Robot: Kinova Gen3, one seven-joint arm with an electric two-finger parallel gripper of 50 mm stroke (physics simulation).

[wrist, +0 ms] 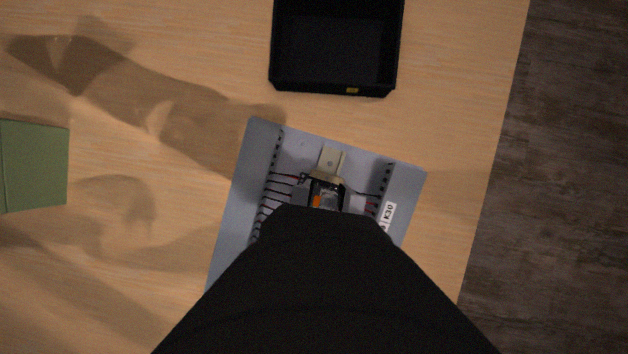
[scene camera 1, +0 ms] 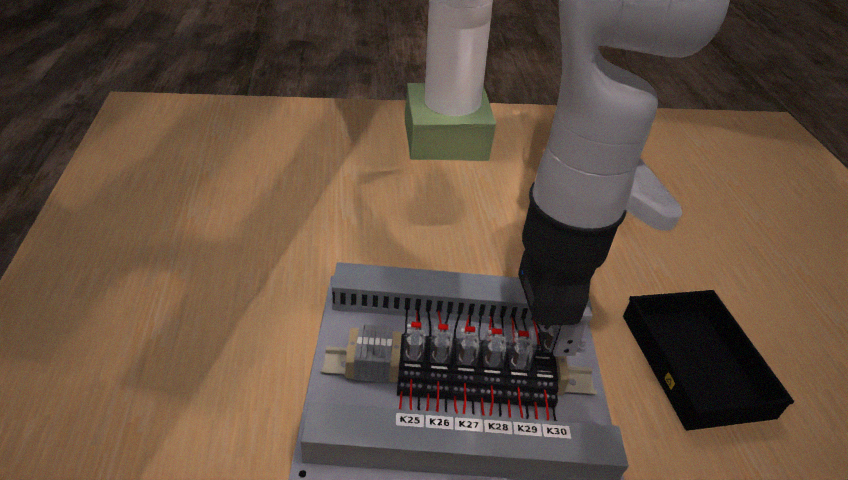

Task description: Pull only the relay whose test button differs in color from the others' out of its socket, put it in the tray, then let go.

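Observation:
The clear relay with an orange test button is at the K30 position, at the right end of the row. My gripper is shut on it, with a grey finger on each side. The relay stands higher than its neighbours, above its black socket; whether its pins are fully clear is hidden. Several relays with red buttons sit in sockets K25 to K29. The black tray stands right of the board in the scene view and at the top of the wrist view.
The grey board carries wire ducts behind and in front of the row. Grey terminal blocks sit left of the relays. A green block stands under the arm's base at the back.

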